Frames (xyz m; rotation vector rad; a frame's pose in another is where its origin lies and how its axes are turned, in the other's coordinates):
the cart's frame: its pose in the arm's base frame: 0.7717 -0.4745 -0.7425 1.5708 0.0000 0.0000
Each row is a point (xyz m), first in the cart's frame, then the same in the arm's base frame.
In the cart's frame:
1: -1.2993 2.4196 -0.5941
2: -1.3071 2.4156 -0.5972
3: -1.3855 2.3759 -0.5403
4: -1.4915 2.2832 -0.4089
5: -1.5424 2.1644 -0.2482
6: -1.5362 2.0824 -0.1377
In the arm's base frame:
1: -0.5276 0.1196 1.6771
2: -0.5354 0.1227 1.6731
3: -0.6138 0.0658 1.6334
4: -0.7198 -0.0656 1.5407
5: -0.7707 -0.2263 1.4219
6: -0.7645 -0.3368 1.3399

